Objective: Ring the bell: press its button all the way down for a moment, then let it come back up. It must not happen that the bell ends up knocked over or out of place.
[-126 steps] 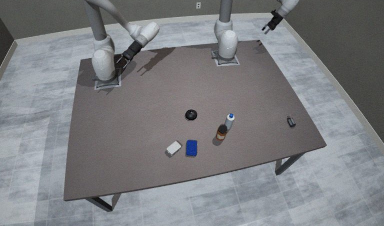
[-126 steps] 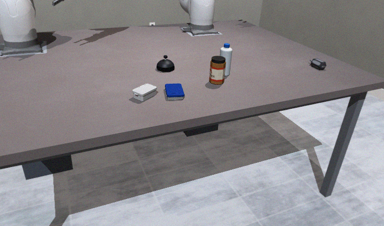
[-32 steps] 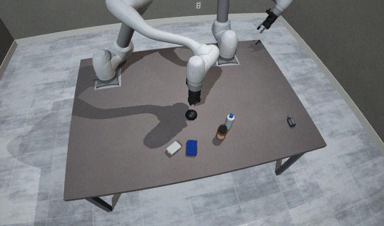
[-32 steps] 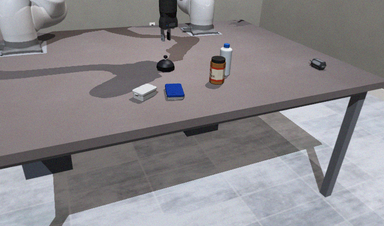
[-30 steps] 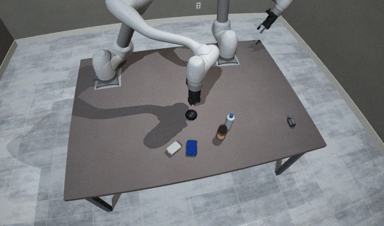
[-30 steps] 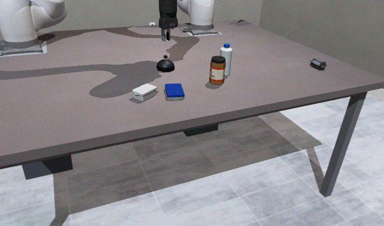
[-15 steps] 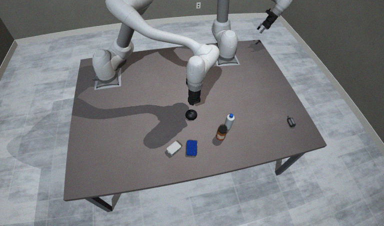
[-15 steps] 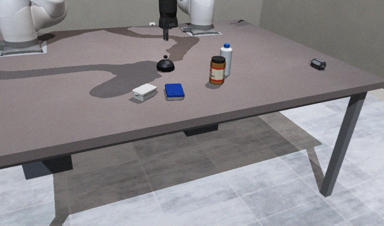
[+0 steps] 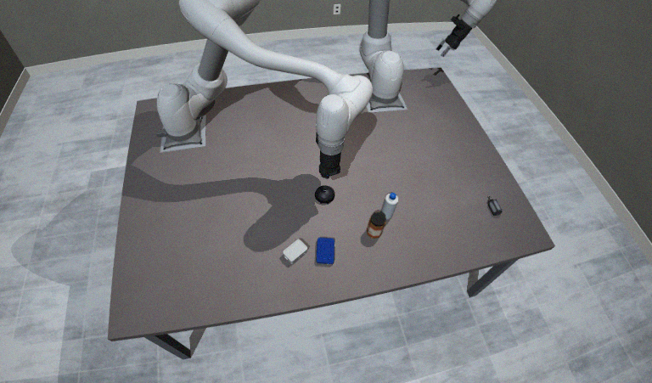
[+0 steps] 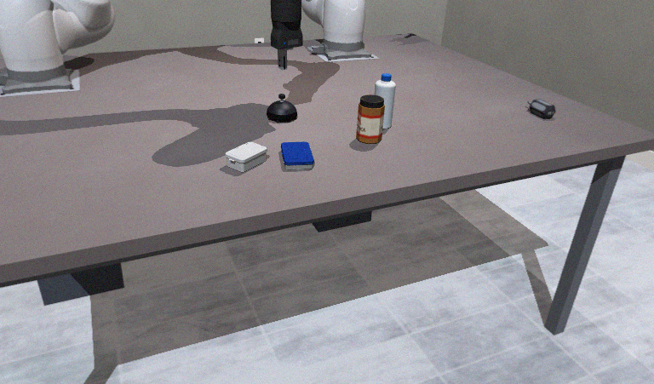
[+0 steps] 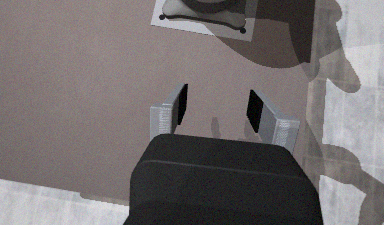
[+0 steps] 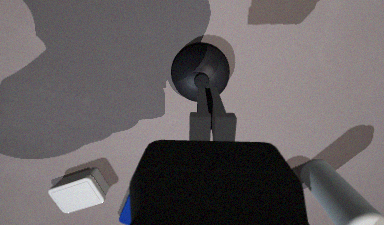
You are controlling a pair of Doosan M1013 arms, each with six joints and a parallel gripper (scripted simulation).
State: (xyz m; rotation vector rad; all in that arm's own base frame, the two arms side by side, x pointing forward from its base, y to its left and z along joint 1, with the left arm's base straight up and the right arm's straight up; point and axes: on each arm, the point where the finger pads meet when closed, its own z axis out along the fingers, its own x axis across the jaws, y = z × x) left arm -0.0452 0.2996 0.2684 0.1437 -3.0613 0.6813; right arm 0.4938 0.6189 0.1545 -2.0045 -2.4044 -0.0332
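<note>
My right gripper is now 100 mm above the round button. From my right hand the other things lie so: blue-topped box (250 mm ahead, 140 mm below, 70 mm to the right); then black bell (110 mm below); then white bottle (220 mm to the left, 160 mm ahead, 90 mm below).
</note>
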